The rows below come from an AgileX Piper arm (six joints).
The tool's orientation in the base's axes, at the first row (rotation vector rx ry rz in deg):
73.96, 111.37, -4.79
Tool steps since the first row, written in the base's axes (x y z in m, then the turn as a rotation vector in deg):
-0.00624, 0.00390, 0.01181, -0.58, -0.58, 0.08
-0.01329, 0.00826, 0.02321, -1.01, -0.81, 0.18
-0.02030, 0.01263, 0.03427, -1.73, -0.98, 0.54
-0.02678, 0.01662, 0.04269, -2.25, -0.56, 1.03
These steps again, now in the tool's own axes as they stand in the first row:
-0.00347, 0.00097, -0.01344, -0.39, -0.72, -0.12
-0.00619, 0.00137, -0.02726, -0.55, -1.14, -0.33
-0.00869, 0.00169, -0.04084, -0.78, -1.67, -0.91
-0.00990, 0.00133, -0.05212, -0.68, -1.72, -1.74

